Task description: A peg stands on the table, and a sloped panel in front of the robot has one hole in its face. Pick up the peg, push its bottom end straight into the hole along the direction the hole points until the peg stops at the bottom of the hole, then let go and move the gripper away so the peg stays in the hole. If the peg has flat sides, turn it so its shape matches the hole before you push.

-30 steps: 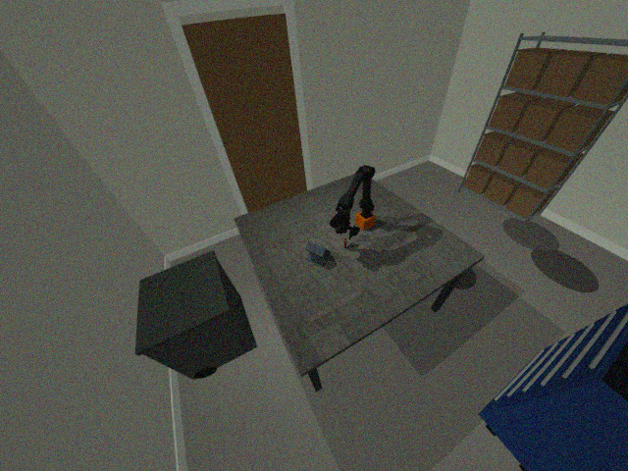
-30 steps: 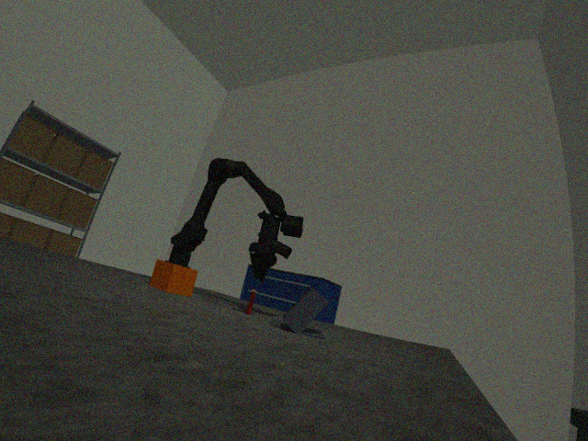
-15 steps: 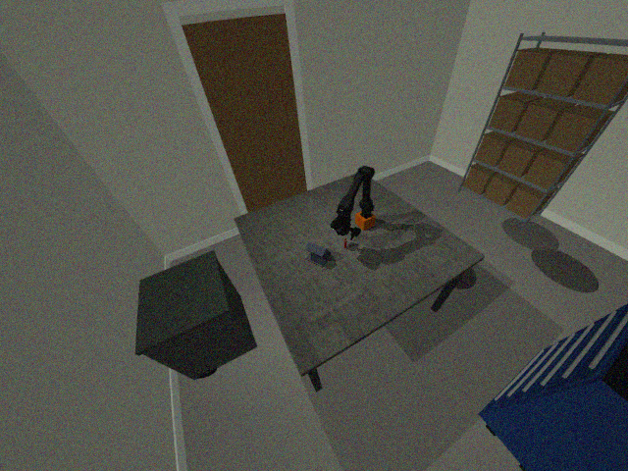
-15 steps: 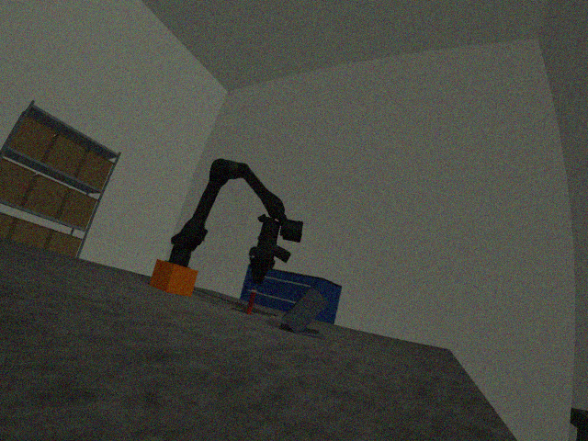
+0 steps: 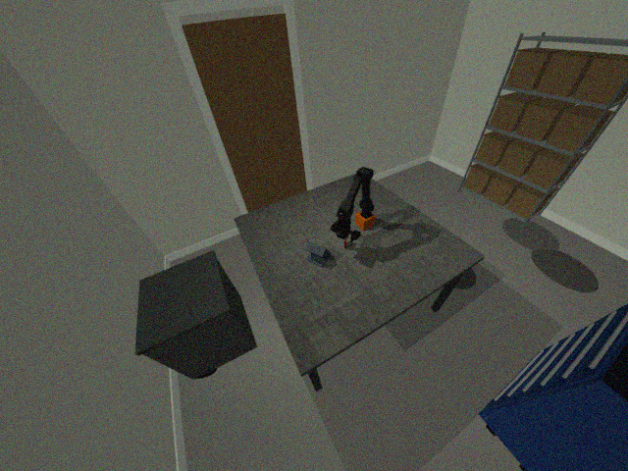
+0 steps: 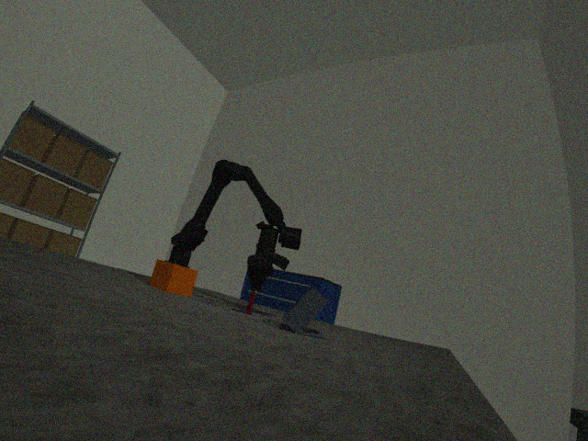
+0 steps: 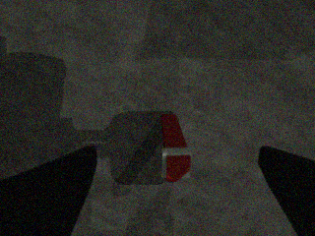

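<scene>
Right now my gripper tip is 2 cm above the red peg. Also, from my gripper tip: sloped panel: 19 cm ahead, 4 cm to the right, 1 cm below.
</scene>
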